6 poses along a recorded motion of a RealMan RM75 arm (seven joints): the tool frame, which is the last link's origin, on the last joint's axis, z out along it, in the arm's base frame.
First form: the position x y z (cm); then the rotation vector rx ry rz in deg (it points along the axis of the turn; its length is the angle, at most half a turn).
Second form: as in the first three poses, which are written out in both.
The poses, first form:
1: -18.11 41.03 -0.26 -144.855 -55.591 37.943
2: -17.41 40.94 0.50 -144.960 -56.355 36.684
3: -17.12 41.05 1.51 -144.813 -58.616 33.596
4: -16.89 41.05 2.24 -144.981 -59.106 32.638
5: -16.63 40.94 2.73 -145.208 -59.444 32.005
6: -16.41 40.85 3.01 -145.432 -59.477 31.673
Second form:
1:
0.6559 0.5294 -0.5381 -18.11
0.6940 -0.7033 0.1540 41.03
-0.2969 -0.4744 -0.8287 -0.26
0 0 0 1

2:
0.6567 0.5409 -0.5255 -17.41
0.6994 -0.6974 0.1563 40.94
-0.2819 -0.4702 -0.8363 0.50
0 0 0 1

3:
0.6535 0.5718 -0.4960 -17.12
0.7170 -0.6777 0.1635 41.05
-0.2427 -0.4624 -0.8528 1.51
0 0 0 1

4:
0.6544 0.5797 -0.4856 -16.89
0.7197 -0.6744 0.1648 41.05
-0.2319 -0.4573 -0.8585 2.24
0 0 0 1

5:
0.6551 0.5853 -0.4778 -16.63
0.7211 -0.6731 0.1642 40.94
-0.2255 -0.4521 -0.8630 2.73
0 0 0 1

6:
0.6569 0.5870 -0.4733 -16.41
0.7203 -0.6741 0.1637 40.85
-0.2229 -0.4484 -0.8656 3.01
0 0 0 1

